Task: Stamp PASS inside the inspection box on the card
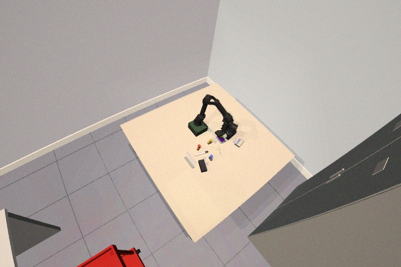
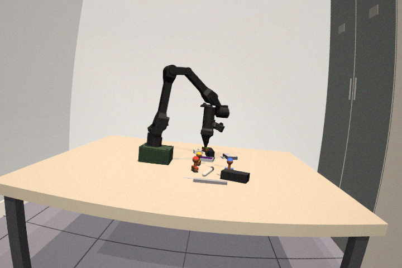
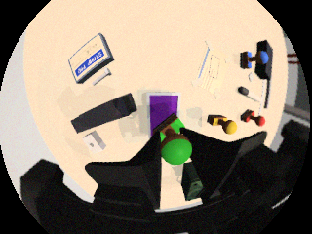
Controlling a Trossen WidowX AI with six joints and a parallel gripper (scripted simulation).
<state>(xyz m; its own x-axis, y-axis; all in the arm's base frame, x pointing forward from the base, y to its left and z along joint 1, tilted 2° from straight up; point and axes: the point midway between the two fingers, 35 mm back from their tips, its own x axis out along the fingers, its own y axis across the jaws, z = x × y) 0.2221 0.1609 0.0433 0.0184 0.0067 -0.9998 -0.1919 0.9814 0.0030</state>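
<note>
The pale card is 110 mm ahead of my gripper tip, 100 mm to the right of it and 70 mm below it. From my gripper tip the other things lie so: green-knobbed stamp right at my gripper tip; then purple ink pad 70 mm below; then yellow-knobbed stamp 130 mm to the right, 50 mm below.
</note>
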